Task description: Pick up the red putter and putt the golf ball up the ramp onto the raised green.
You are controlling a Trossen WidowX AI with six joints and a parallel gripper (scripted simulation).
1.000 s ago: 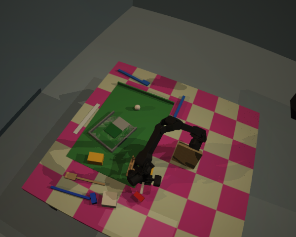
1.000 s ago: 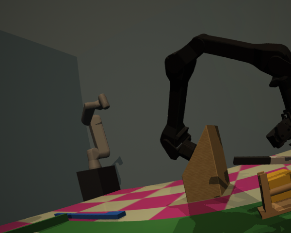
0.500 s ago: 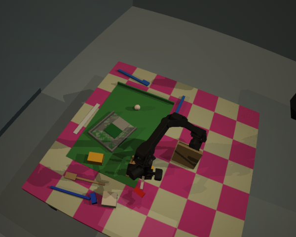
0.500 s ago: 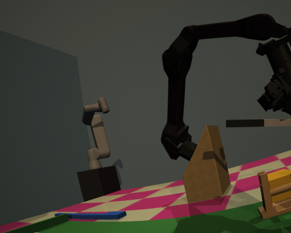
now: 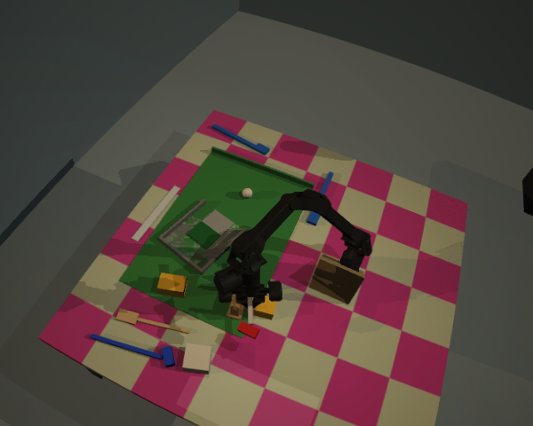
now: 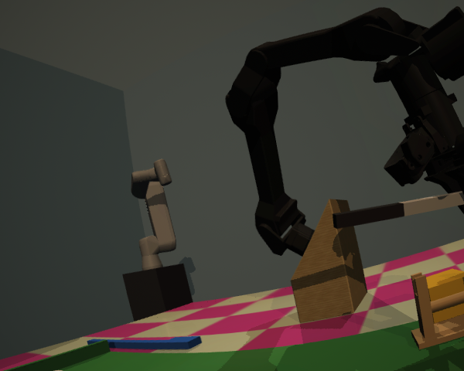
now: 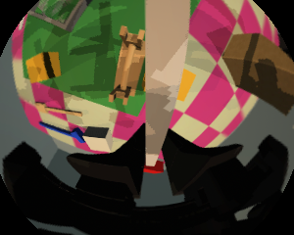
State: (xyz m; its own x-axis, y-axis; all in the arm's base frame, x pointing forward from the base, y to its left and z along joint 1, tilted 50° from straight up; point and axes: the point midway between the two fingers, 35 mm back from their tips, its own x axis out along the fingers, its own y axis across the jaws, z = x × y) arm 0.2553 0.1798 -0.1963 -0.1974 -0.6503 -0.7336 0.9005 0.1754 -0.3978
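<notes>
Right now my gripper tip is 3 cm to the left of the red putter, 3 cm below it and 2 cm short of it. The rest, counted from my gripper tip: white golf ball: 49 cm to the right, 22 cm ahead, 9 cm below; then wooden stand: 8 cm below, 6 cm ahead, 5 cm to the right.
</notes>
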